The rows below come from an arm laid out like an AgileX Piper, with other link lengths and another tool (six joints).
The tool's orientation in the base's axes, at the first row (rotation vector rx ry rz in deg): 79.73, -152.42, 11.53
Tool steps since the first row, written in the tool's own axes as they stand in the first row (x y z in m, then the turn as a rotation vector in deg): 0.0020, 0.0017, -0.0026, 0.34, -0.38, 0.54; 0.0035, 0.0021, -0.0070, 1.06, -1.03, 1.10; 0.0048, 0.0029, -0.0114, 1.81, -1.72, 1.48; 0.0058, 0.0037, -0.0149, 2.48, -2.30, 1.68; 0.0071, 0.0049, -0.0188, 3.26, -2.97, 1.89; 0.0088, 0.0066, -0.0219, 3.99, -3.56, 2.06; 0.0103, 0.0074, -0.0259, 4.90, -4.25, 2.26; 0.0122, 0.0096, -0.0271, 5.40, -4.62, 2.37; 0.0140, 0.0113, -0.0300, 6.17, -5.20, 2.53; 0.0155, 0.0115, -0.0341, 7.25, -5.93, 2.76; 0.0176, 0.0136, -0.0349, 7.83, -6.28, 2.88
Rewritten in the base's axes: -0.0024, -0.0002, 0.0028, 0.09, -0.59, -0.45; -0.0033, -0.0004, 0.0074, 0.19, -1.63, -0.83; -0.0045, -0.0002, 0.0119, 0.31, -2.69, -1.03; -0.0055, 0.0001, 0.0155, 0.40, -3.60, -1.08; -0.0070, 0.0004, 0.0195, 0.50, -4.64, -1.11; -0.0092, 0.0006, 0.0227, 0.56, -5.59, -1.11; -0.0105, 0.0005, 0.0269, 0.60, -6.75, -1.10; -0.0133, 0.0004, 0.0283, 0.62, -7.38, -1.10; -0.0156, 0.0005, 0.0313, 0.65, -8.36, -1.09; -0.0163, 0.0001, 0.0356, 0.63, -9.68, -1.08; -0.0192, -0.0002, 0.0367, 0.58, -10.37, -1.08
